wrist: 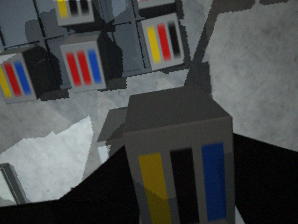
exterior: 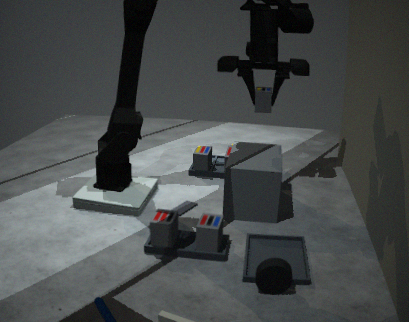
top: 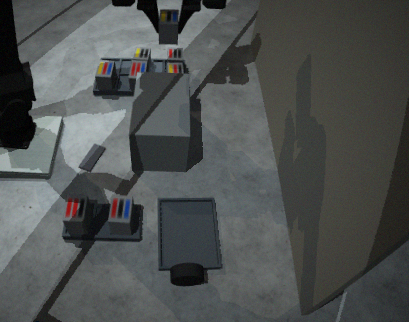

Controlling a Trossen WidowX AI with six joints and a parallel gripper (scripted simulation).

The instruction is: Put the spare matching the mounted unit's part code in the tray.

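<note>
My gripper tip is 6 cm short of the tray, 31 cm to the left of it and 17 cm above it. Round my gripper tip: mounted unit 10 cm to the right, 12 cm below; beige wall 23 cm ahead, 9 cm to the right, 5 cm above.
</note>
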